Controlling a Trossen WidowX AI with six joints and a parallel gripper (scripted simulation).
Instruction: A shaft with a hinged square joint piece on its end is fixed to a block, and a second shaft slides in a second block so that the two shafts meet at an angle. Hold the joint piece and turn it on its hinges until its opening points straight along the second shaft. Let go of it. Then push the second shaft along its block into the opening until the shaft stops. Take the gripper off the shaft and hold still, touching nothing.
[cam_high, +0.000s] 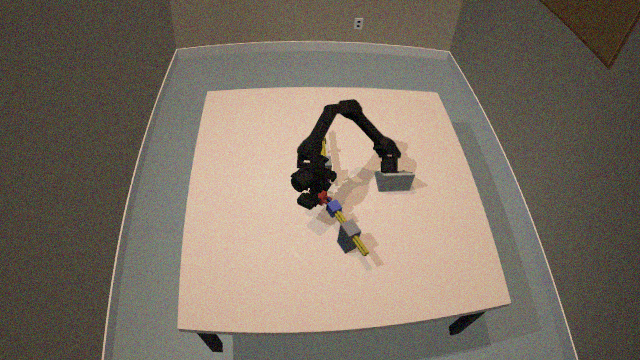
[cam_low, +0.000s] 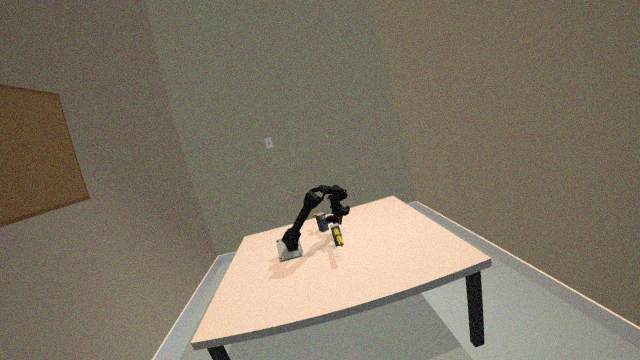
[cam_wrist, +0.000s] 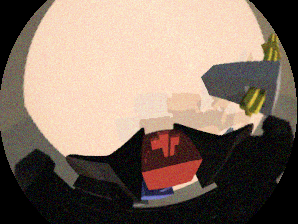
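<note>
Right now my gripper tip is 4 cm below the red joint piece, 1 cm to the right of it and 1 cm past it.
</note>
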